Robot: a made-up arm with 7 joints.
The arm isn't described. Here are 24 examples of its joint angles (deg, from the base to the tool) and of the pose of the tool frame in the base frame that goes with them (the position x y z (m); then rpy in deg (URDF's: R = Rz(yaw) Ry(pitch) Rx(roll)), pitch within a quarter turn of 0, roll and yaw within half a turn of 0).
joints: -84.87 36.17 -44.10 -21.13 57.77 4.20 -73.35
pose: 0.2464 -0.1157 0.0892 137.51 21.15 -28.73
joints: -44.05 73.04 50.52 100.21 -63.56 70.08 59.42
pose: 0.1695 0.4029 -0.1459 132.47 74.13 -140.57
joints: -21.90 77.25 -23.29 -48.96 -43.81 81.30 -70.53
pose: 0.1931 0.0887 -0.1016 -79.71 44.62 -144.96
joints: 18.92 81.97 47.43 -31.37 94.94 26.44 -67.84
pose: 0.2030 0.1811 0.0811 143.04 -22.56 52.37
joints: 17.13 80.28 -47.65 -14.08 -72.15 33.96 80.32
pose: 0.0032 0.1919 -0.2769 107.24 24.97 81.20
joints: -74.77 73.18 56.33 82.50 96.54 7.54 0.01
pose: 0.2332 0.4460 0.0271 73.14 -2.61 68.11
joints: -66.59 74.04 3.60 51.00 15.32 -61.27 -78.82
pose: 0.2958 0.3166 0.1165 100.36 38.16 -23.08
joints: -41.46 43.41 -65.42 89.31 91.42 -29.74 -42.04
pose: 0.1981 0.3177 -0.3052 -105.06 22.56 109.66
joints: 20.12 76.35 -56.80 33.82 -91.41 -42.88 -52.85
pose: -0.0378 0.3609 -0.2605 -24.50 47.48 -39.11
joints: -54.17 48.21 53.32 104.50 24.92 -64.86 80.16
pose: 0.2716 0.3142 -0.2046 -18.05 -14.48 114.93
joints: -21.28 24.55 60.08 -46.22 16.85 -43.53 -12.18
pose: 0.1076 0.1874 0.0455 138.70 -54.58 -65.43
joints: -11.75 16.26 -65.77 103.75 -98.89 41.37 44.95
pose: -0.0538 0.1976 -0.4086 118.67 11.04 144.89
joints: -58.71 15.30 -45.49 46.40 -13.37 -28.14 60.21
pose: 0.3708 -0.0636 -0.1975 9.17 -28.25 14.49
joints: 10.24 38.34 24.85 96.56 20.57 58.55 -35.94
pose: -0.2034 0.3050 -0.2772 149.54 19.06 -158.30
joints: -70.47 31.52 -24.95 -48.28 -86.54 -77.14 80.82
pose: 0.1662 0.0016 0.1101 -123.75 -16.41 -5.73
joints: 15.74 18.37 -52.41 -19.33 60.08 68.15 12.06
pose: 0.0558 -0.0375 -0.2782 88.49 31.81 20.94
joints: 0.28 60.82 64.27 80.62 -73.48 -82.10 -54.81
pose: -0.0535 0.4427 -0.1225 31.75 -57.10 49.96
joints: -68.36 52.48 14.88 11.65 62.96 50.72 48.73
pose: 0.2996 0.2477 0.1495 -5.42 -54.74 143.42
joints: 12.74 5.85 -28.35 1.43 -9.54 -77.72 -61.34
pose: 0.1050 -0.0167 -0.2640 38.88 -35.01 -87.26
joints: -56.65 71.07 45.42 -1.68 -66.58 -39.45 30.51
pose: 0.1102 0.2769 0.2230 -134.82 -41.23 124.25
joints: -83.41 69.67 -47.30 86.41 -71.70 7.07 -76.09
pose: 0.3105 0.3925 0.0161 -5.08 3.22 -27.07
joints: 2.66 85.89 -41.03 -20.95 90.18 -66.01 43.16
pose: 0.0831 0.1797 -0.2274 59.07 19.49 -123.73
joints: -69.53 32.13 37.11 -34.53 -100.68 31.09 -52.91
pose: 0.1697 0.1356 0.1729 63.46 -25.65 -145.58
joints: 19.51 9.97 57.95 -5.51 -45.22 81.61 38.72
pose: -0.0076 0.2827 -0.2428 79.12 62.13 141.80
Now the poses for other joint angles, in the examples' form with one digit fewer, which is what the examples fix.
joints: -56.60 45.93 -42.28 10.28 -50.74 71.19 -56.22
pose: 0.348 0.058 -0.150 -65.9 41.2 -110.9
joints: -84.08 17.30 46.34 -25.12 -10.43 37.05 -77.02
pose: 0.225 0.186 0.173 56.9 -37.7 -80.0
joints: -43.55 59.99 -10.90 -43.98 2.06 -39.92 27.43
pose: 0.187 0.023 0.047 116.9 -51.1 -122.9
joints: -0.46 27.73 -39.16 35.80 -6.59 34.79 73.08
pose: 0.051 0.122 -0.419 98.3 8.2 52.8
